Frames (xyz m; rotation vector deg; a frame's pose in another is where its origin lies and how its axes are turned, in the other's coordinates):
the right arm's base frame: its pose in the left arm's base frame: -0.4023 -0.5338 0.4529 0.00 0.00 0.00
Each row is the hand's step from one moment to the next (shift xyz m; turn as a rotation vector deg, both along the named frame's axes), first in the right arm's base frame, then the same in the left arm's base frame.
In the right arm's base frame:
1: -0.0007 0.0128 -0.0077 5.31 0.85 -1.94
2: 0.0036 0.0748 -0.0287 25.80 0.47 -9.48
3: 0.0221 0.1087 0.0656 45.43 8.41 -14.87
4: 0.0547 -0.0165 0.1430 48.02 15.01 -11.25
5: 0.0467 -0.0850 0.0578 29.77 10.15 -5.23
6: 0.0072 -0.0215 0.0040 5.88 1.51 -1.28
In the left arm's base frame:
1: -0.0007 0.0128 -0.0077 5.31 0.85 -1.94
2: 0.0036 0.0748 -0.0287 25.80 0.47 -9.48
3: 0.0221 0.1087 0.0656 45.43 8.41 -14.87
4: 0.0547 -0.0165 0.1430 48.02 15.01 -11.25
5: 0.0467 -0.0850 0.0578 29.77 10.15 -5.23
6: 0.0072 -0.0215 0.0040 5.88 1.51 -1.28

